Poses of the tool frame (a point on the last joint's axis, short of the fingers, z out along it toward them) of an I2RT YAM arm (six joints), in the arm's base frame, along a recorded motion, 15 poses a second.
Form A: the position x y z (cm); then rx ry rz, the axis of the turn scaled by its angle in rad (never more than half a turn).
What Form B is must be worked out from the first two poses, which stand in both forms.
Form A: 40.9, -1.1, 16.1, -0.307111, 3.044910, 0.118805
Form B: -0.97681, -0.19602, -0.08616, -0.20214, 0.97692, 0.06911, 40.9, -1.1, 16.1
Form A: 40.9, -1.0, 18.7, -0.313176, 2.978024, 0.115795
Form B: -0.96779, -0.20105, -0.15154, -0.21220, 0.97530, 0.06131, 40.9, -1.0, 18.7
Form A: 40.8, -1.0, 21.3, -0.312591, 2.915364, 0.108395
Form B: -0.95609, -0.20183, -0.21250, -0.21706, 0.97484, 0.05068, 40.8, -1.0, 21.3
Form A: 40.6, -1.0, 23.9, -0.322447, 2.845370, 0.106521
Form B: -0.93730, -0.20910, -0.27883, -0.22937, 0.97244, 0.04176, 40.6, -1.0, 23.9
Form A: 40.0, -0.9, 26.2, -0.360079, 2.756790, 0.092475
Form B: -0.90351, -0.23664, -0.35730, -0.26005, 0.96542, 0.01820, 40.0, -0.9, 26.2
